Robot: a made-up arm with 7 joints. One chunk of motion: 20 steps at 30 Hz.
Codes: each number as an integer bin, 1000 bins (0 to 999) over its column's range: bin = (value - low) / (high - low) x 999, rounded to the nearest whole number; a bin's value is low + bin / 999 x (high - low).
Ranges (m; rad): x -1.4..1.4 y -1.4..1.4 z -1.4..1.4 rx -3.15..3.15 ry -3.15..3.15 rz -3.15..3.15
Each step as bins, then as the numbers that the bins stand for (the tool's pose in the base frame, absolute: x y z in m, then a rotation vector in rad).
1 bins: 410 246 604 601 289 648
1 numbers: -0.2509 -0.7105 0.2929 0.6401 -1.3275 0.9365
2 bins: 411 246 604 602 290 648
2 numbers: -0.2480 -0.7105 0.2929 0.6464 -1.3212 0.9365
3 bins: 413 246 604 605 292 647
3 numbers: -0.2424 -0.7105 0.2929 0.6653 -1.3086 0.9302
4 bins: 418 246 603 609 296 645
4 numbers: -0.2284 -0.7105 0.2901 0.6905 -1.2833 0.9176
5 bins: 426 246 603 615 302 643
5 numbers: -0.2060 -0.7105 0.2901 0.7284 -1.2455 0.9050
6 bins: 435 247 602 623 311 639
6 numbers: -0.1808 -0.7077 0.2873 0.7788 -1.1887 0.8797
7 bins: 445 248 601 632 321 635
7 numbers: -0.1528 -0.7049 0.2845 0.8356 -1.1257 0.8545
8 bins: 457 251 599 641 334 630
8 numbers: -0.1191 -0.6965 0.2789 0.8923 -1.0437 0.8230
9 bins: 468 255 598 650 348 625
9 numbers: -0.0883 -0.6853 0.2761 0.9491 -0.9554 0.7914
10 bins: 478 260 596 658 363 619
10 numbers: -0.0603 -0.6713 0.2705 0.9995 -0.8608 0.7536
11 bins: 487 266 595 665 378 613
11 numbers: -0.0350 -0.6545 0.2677 1.0437 -0.7662 0.7158
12 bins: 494 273 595 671 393 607
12 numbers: -0.0154 -0.6348 0.2677 1.0815 -0.6716 0.6779
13 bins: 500 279 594 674 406 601
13 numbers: 0.0014 -0.6180 0.2649 1.1005 -0.5896 0.6401
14 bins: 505 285 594 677 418 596
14 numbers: 0.0154 -0.6012 0.2649 1.1194 -0.5140 0.6086
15 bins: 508 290 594 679 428 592
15 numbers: 0.0238 -0.5872 0.2649 1.1320 -0.4509 0.5833
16 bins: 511 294 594 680 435 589
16 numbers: 0.0322 -0.5760 0.2649 1.1383 -0.4068 0.5644
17 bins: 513 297 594 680 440 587
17 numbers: 0.0378 -0.5676 0.2649 1.1383 -0.3752 0.5518
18 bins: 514 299 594 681 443 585
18 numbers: 0.0406 -0.5620 0.2649 1.1446 -0.3563 0.5392
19 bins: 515 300 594 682 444 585
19 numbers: 0.0434 -0.5592 0.2649 1.1509 -0.3500 0.5392
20 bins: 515 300 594 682 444 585
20 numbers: 0.0434 -0.5592 0.2649 1.1509 -0.3500 0.5392
